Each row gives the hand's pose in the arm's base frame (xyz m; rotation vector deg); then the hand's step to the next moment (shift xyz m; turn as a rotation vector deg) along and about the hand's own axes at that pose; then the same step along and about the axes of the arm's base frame.
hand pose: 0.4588 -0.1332 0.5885 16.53 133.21 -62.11
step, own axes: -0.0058 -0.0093 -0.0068 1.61 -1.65 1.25
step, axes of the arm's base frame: -0.0017 -0.0007 0.0128 -1.51 -2.08 -0.51
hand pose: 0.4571 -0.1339 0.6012 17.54 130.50 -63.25
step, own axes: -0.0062 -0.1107 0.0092 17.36 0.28 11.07
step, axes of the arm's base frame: -0.0398 -0.0767 0.0701 -9.36 -9.19 -15.87
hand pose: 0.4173 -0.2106 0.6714 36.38 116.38 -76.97
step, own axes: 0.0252 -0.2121 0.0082 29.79 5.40 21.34
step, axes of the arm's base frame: -0.1601 -0.0844 0.1137 -12.18 -16.13 -31.04
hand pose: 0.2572 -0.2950 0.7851 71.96 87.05 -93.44
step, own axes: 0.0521 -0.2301 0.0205 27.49 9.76 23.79
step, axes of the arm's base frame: -0.2294 0.0330 0.0488 -8.02 -19.73 -31.04
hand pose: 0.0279 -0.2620 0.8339 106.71 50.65 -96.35
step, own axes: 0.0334 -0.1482 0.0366 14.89 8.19 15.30
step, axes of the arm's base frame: -0.1320 0.0790 -0.0272 -3.86 -14.39 -17.34
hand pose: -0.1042 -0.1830 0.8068 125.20 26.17 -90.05
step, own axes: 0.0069 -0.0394 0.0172 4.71 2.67 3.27
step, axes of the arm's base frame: -0.0311 0.0255 -0.0167 0.10 -3.83 -5.03
